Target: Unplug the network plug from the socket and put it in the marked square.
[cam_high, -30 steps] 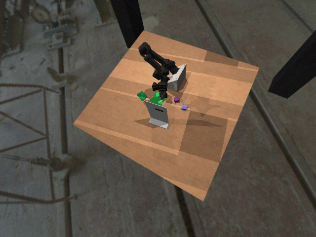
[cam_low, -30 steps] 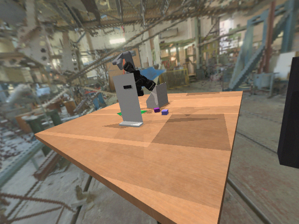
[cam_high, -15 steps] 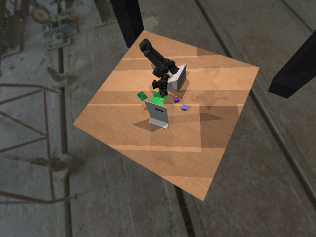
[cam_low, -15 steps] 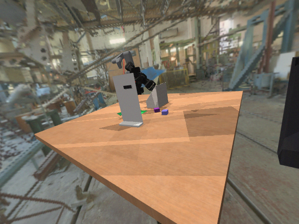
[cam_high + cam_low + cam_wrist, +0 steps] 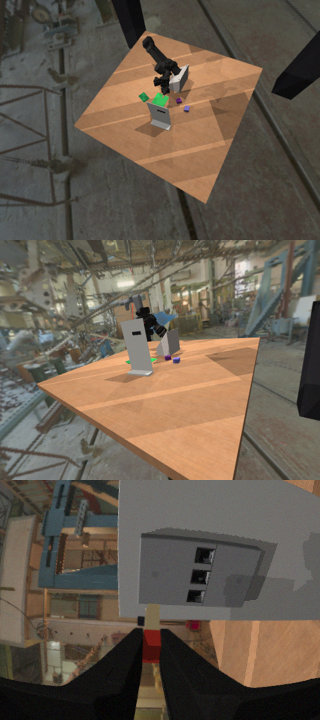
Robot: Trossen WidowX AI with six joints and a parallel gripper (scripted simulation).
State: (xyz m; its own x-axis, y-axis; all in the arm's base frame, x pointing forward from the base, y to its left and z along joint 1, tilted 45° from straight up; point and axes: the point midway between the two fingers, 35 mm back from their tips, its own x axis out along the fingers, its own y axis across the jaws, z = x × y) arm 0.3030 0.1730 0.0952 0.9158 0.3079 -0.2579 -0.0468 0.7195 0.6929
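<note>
Right now the green marked square is 300 mm below my gripper tip, 120 mm to the right of it and 80 mm behind it. From my gripper tip the other things lie so: network plug (10 mm ahead); then grey panel (150 mm below, 110 mm ahead, 20 mm to the left).
</note>
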